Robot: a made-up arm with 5 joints.
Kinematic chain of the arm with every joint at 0, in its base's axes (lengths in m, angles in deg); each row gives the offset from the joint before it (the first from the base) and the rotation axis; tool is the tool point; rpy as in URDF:
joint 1: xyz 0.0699 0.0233 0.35 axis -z
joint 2: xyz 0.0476 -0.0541 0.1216 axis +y
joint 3: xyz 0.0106 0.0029 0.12 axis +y
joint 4: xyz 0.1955 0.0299 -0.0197 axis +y
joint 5: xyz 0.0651 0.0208 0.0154 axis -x
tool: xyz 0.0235 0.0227 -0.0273 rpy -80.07 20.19 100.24
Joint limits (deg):
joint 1: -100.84..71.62
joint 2: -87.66..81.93
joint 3: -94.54..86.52
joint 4: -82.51..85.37
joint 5: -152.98..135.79
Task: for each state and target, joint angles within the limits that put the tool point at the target. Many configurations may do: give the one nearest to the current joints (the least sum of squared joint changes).
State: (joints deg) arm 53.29 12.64 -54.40 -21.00 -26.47
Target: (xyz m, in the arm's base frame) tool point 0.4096 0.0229 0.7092
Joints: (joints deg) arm 5.56 16.27 -39.72 -22.82 -28.63
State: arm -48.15 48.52 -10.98 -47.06 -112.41
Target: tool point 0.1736 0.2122 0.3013
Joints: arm -56.76 64.25 32.70 -57.06 -111.11
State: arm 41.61 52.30 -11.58 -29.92 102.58
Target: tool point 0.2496 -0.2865 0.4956
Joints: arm 54.52 25.47 2.24 -45.08 107.99
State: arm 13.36 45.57 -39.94 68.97 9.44
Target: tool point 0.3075 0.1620 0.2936
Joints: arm -26.14 66.49 -29.81 65.76 4.80
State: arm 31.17 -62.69 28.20 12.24 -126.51
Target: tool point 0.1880 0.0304 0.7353
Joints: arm 2.71 -76.33 28.52 8.70 -118.47
